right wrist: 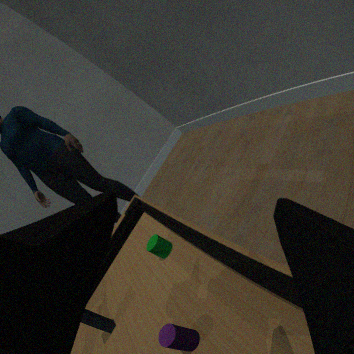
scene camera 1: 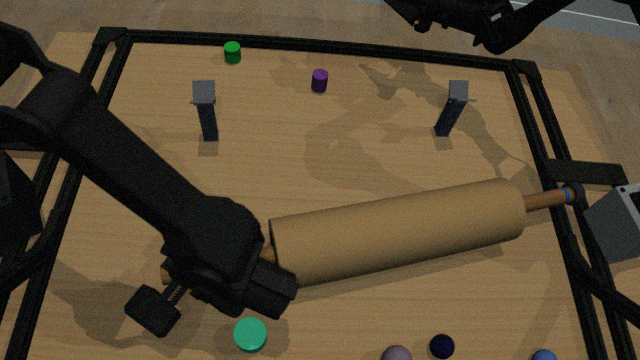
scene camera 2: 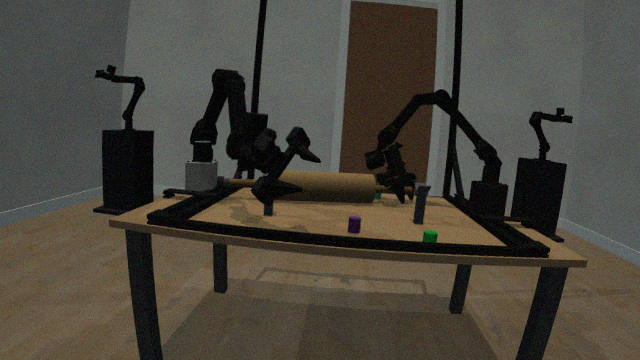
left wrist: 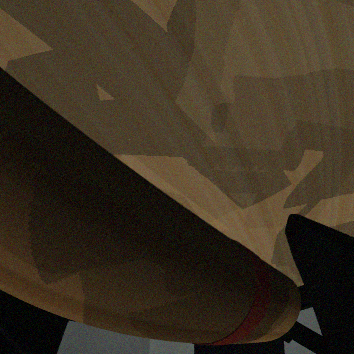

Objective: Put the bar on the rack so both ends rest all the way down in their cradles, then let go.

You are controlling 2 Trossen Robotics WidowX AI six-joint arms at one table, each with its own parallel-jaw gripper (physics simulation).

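Pixels of known places: left gripper, fingertip midpoint: (scene camera 2: 407,202); right gripper, fingertip midpoint: (right wrist: 198,205) (scene camera 2: 311,175); left arm's base, link origin: (scene camera 2: 490,183); right arm's base, link origin: (scene camera 2: 202,161).
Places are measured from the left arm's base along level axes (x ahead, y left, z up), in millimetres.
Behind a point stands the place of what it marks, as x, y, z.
Observation:
The bar (scene camera 1: 398,228) {509, -318, -12} (scene camera 2: 331,186) {516, -252, -51} is a thick tan roller with thin handles. It lies flat on the table, slanting from front left to the right. Its blue-banded right handle (scene camera 1: 566,195) {832, -402, -49} reaches the black frame (scene camera 1: 313,44) {641, 141, -95}. My left gripper (scene camera 1: 210,300) (scene camera 2: 396,183) (left wrist: 197,223) {221, -199, -103} is open, with a finger on each side of the red-banded left handle (left wrist: 140,246). The two rack posts (scene camera 1: 204,107) {355, 8, -24} (scene camera 1: 453,107) {749, -168, -30} (scene camera 2: 420,203) {369, 28, -52} stand empty at the back. My right gripper (scene camera 1: 447,18) (scene camera 2: 288,172) (right wrist: 198,205) {754, 98, 40} is open and empty, high above the back edge.
A green cylinder (scene camera 1: 231,51) {469, 178, -82} (right wrist: 159,246) {491, 184, -92} and a purple cylinder (scene camera 1: 319,80) {589, 28, -80} (right wrist: 178,337) {614, 40, -83} stand near the back. A teal disc (scene camera 1: 249,333) {273, -335, -83} and three balls (scene camera 1: 441,345) {495, -479, -81} lie at the front edge. A grey block (scene camera 1: 617,223) {867, -489, -36} sits outside the frame at the right.

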